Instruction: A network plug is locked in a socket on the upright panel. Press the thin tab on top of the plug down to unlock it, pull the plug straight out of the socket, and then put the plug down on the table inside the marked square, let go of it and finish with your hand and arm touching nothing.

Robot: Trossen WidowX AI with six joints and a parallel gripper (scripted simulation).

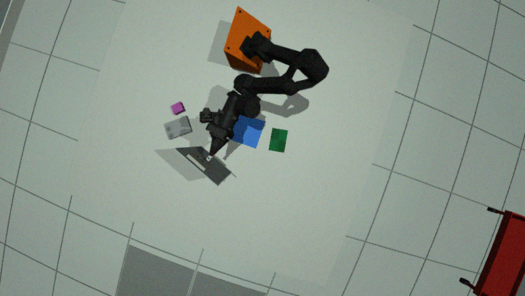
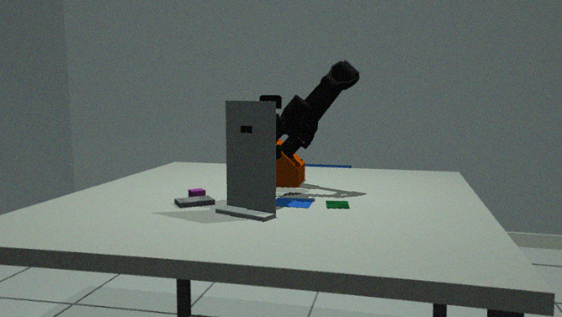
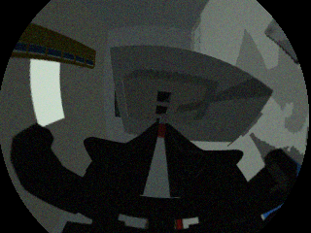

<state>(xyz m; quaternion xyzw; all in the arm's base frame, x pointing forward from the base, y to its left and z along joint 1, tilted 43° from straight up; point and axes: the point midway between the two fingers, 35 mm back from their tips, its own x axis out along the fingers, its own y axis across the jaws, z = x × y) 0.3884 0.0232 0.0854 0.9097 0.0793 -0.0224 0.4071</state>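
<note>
Now: the blue marked square 130 mm behind my gripper tip, 50 mm to the left of it and 230 mm below it. Round my gripper tip: flat grey block 10 mm behind, 220 mm to the right, 220 mm below; then network plug right at my gripper tip; then grey upright panel 50 mm ahead, 20 mm to the right, 90 mm below.
</note>
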